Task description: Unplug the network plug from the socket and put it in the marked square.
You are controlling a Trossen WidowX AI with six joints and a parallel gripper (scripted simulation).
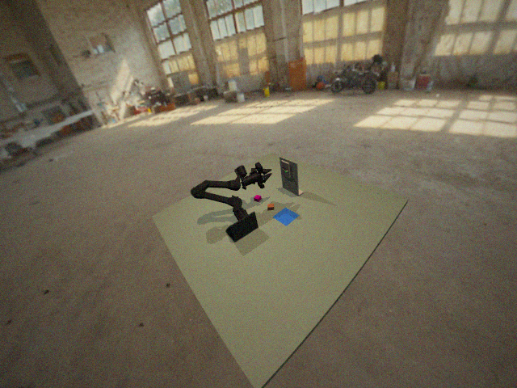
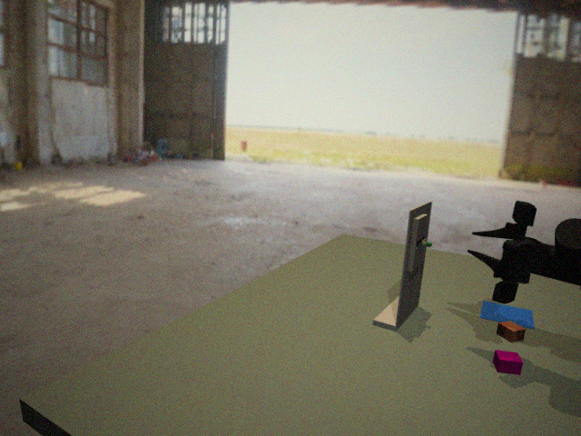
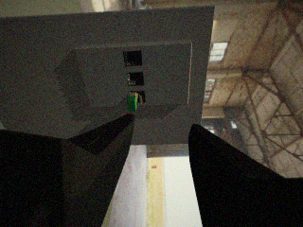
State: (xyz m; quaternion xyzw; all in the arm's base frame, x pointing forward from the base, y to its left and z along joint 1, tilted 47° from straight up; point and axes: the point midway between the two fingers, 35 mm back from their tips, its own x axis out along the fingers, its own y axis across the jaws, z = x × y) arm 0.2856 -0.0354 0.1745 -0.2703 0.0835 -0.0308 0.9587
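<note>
Now: the green network plug 10 cm ahead of my gripper tip, 4 cm to the right of it and 3 cm below it. Round my gripper tip: blue marked square (8 cm behind, 21 cm to the right, 21 cm below); then grey upright panel (12 cm ahead, 3 cm to the right, 9 cm below).
</note>
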